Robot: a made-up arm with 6 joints.
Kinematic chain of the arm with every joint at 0, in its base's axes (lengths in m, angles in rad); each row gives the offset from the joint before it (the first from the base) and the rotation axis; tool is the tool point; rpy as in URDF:
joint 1: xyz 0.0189 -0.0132 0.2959 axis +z
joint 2: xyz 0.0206 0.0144 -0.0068 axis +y
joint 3: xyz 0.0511 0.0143 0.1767 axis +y
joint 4: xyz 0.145 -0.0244 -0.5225 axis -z
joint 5: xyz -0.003 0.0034 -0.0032 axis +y
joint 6: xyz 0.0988 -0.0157 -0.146 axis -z
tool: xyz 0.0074 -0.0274 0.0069 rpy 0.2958 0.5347 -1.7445
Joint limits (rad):
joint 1: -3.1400..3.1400
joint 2: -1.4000..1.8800
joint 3: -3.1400..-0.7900
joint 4: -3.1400..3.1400
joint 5: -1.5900..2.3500
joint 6: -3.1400..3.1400
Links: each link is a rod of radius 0.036 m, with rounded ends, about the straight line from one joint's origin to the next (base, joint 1, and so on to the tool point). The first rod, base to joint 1, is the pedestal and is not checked.
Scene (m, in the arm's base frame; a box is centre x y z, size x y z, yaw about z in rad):
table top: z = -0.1
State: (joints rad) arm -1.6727 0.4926 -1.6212 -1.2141 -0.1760 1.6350
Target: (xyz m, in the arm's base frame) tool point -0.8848 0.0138 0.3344
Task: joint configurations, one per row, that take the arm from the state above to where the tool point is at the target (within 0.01 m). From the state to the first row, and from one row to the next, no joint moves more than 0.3 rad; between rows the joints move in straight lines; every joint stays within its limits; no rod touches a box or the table.
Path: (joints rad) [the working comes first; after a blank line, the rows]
Joints at the target: -3.1400 1.0573 -2.3927 -1.2327 0.6409 1.0792
Straight joint move there: clear.

1: -1.9662 0.6055 -1.7755 -1.2178 -0.0126 1.5238
2: -2.2596 0.7185 -1.9298 -1.2216 0.1508 1.4127
3: -2.5531 0.8314 -2.0841 -1.2253 0.3141 1.3015
4: -2.8465 0.9444 -2.2384 -1.2290 0.4775 1.1904
5: -3.1400 1.0573 -2.3927 -1.2327 0.6409 1.0792

